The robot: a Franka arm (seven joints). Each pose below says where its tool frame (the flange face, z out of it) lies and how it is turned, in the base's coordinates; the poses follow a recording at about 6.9 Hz.
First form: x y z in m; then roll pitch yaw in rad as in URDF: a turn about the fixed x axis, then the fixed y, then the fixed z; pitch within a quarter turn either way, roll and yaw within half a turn.
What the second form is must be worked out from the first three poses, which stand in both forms.
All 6 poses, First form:
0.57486, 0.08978, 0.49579, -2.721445, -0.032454, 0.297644
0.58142, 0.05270, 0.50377, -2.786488, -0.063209, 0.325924
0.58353, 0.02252, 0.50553, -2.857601, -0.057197, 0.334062
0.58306, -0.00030, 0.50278, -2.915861, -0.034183, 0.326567
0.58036, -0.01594, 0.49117, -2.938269, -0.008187, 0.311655
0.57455, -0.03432, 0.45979, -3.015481, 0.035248, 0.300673
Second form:
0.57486, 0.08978, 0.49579, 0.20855, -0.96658, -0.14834, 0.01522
0.58142, 0.05270, 0.50377, 0.17924, -0.96985, -0.16512, -0.00205
0.58353, 0.02252, 0.50553, 0.14420, -0.97509, -0.16851, -0.00439
0.58306, -0.00030, 0.50278, 0.11387, -0.97996, -0.16340, 0.00155
0.58036, -0.01594, 0.49117, 0.10089, -0.98271, -0.15481, 0.01173
0.57455, -0.03432, 0.45979, 0.05966, -0.98677, -0.14835, 0.02683

